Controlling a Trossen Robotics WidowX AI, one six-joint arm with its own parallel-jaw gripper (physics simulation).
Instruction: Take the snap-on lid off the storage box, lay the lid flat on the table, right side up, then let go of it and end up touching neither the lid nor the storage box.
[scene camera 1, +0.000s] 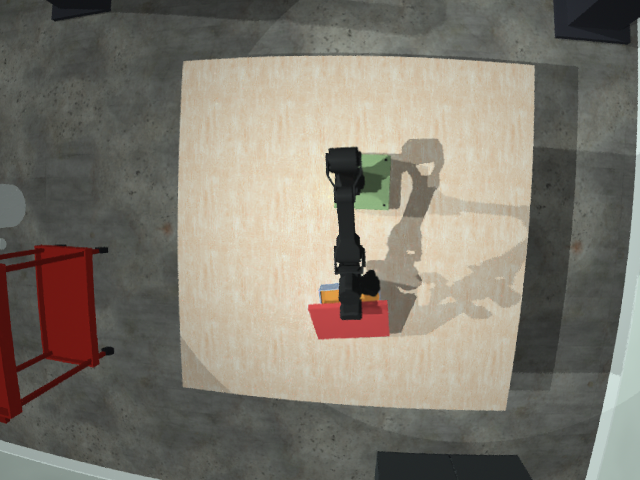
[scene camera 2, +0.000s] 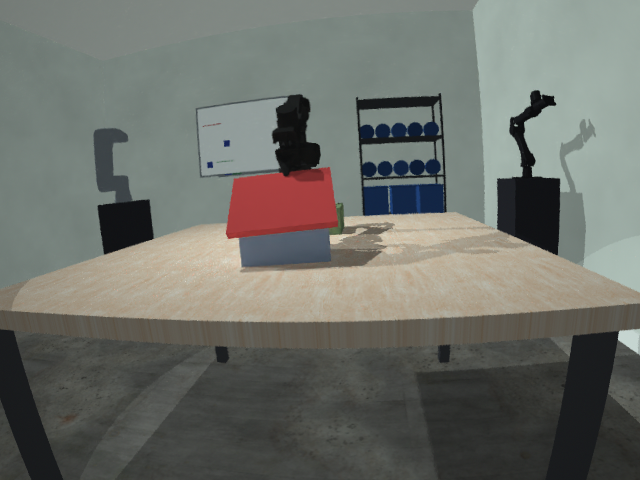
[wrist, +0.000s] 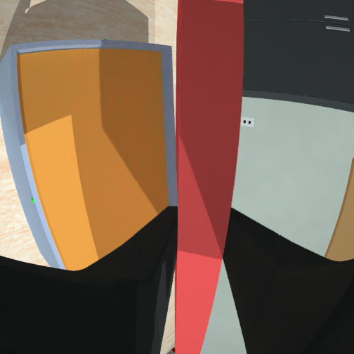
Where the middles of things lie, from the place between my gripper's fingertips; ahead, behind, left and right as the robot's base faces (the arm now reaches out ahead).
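I find the red lid (scene camera 2: 266, 204) 5 cm below my hand, and it is also 6 cm ahead of it.
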